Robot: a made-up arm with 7 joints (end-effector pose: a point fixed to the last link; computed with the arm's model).
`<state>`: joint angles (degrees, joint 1 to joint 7).
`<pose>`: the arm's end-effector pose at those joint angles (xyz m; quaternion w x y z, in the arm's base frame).
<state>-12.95 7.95 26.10 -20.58 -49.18 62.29 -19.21</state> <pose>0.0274 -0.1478 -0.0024 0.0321 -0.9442 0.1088 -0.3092</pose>
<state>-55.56 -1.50 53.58 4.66 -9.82 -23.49 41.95</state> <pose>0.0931 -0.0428 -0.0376 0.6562 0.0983 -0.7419 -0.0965</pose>
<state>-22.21 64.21 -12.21 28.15 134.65 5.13 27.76</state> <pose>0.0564 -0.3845 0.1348 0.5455 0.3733 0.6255 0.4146</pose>
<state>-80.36 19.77 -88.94 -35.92 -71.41 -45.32 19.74</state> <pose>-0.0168 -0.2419 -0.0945 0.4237 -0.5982 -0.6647 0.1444</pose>
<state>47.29 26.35 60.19 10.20 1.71 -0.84 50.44</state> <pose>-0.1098 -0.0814 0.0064 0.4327 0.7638 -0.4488 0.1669</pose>
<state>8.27 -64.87 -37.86 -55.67 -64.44 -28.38 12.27</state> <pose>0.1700 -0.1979 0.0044 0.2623 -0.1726 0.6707 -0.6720</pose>
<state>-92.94 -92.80 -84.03 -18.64 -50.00 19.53 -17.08</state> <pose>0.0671 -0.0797 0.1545 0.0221 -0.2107 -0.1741 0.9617</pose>
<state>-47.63 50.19 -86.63 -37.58 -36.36 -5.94 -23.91</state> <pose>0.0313 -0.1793 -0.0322 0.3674 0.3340 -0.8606 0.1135</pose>
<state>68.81 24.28 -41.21 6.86 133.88 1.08 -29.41</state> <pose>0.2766 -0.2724 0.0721 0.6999 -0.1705 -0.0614 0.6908</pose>
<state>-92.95 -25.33 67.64 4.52 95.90 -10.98 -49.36</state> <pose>0.1580 -0.3462 0.1085 0.3954 -0.3601 0.8201 0.2037</pose>
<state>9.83 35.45 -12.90 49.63 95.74 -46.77 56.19</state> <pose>0.2168 -0.2647 0.2484 0.0771 -0.0521 0.7020 0.7060</pose>
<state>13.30 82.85 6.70 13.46 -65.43 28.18 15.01</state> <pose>-0.1022 -0.1943 -0.0916 0.5410 0.8056 -0.2340 0.0603</pose>
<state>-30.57 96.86 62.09 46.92 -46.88 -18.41 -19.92</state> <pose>-0.1893 -0.0719 -0.0564 0.7275 0.3781 0.2130 -0.5315</pose>
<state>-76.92 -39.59 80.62 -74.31 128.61 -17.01 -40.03</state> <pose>0.1859 -0.2620 0.1290 0.5070 -0.0789 0.3639 0.7774</pose>
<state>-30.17 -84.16 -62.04 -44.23 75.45 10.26 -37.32</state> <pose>-0.1583 -0.1948 0.0219 0.4261 -0.6342 -0.3043 -0.5688</pose>
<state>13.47 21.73 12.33 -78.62 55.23 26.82 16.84</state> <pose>0.1256 -0.3094 0.2206 0.0150 0.7075 -0.2083 -0.6751</pose>
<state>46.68 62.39 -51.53 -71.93 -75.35 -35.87 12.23</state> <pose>0.0050 -0.3074 -0.1474 0.2298 0.7850 -0.2955 0.4936</pose>
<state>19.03 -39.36 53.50 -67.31 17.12 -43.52 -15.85</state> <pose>-0.0114 -0.2749 0.1425 0.5580 0.7985 0.2253 -0.0188</pose>
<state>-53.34 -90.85 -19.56 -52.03 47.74 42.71 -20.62</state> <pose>-0.1459 -0.0675 0.0601 0.2903 -0.7285 0.0335 -0.6195</pose>
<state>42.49 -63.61 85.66 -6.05 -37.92 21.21 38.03</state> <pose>0.0519 -0.2072 -0.0708 0.1668 -0.7077 0.2739 -0.6295</pose>
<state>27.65 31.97 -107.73 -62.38 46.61 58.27 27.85</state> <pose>-0.1705 -0.1799 0.0128 0.8839 -0.2752 0.3537 0.1340</pose>
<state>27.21 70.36 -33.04 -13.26 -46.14 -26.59 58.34</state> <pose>-0.0938 -0.1000 -0.1025 0.5458 0.3861 -0.6850 0.2894</pose>
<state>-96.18 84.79 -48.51 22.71 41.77 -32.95 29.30</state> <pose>-0.0054 -0.3309 0.0576 0.0850 0.7446 0.5845 0.3112</pose>
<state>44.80 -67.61 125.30 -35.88 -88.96 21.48 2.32</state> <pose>0.1784 -0.2823 0.0896 0.2122 0.4495 0.5452 0.6751</pose>
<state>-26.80 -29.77 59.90 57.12 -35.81 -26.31 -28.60</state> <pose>0.2139 -0.2814 -0.0420 0.6193 0.2547 -0.7411 -0.0486</pose>
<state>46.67 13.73 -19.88 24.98 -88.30 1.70 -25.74</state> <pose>0.2201 -0.1296 -0.0692 0.4432 0.7230 -0.3919 0.3567</pose>
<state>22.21 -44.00 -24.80 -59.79 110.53 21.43 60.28</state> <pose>-0.0600 -0.5131 0.1704 0.1791 -0.6927 0.2295 0.6599</pose>
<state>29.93 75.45 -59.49 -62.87 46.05 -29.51 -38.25</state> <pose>0.0307 -0.2008 0.1022 0.0696 -0.7907 -0.0936 0.6010</pose>
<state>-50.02 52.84 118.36 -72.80 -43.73 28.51 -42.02</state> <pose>0.0477 -0.2476 0.0258 0.6237 -0.5004 -0.3050 0.5172</pose>
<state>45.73 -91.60 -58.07 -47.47 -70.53 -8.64 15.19</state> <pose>0.1494 -0.1349 0.1477 0.7205 0.0658 0.6003 -0.3409</pose>
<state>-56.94 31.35 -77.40 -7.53 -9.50 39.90 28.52</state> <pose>0.1392 -0.1787 0.0497 0.1560 0.2309 0.7959 -0.5375</pose>
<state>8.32 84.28 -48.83 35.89 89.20 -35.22 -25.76</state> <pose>0.1910 -0.3178 0.0307 0.4082 -0.3461 0.7326 0.4206</pose>
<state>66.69 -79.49 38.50 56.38 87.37 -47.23 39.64</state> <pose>-0.0719 -0.3845 0.2413 0.3942 -0.7540 0.1320 0.5085</pose>
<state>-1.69 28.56 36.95 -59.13 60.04 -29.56 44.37</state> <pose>0.2266 -0.2225 0.2255 0.5672 0.5169 -0.1276 -0.6283</pose>
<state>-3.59 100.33 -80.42 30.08 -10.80 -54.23 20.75</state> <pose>0.1410 -0.2524 -0.1113 0.4953 -0.3018 -0.7271 -0.3673</pose>
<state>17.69 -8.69 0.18 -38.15 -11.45 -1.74 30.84</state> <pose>-0.0725 -0.1753 0.0192 0.0839 -0.8197 0.5479 -0.1446</pose>
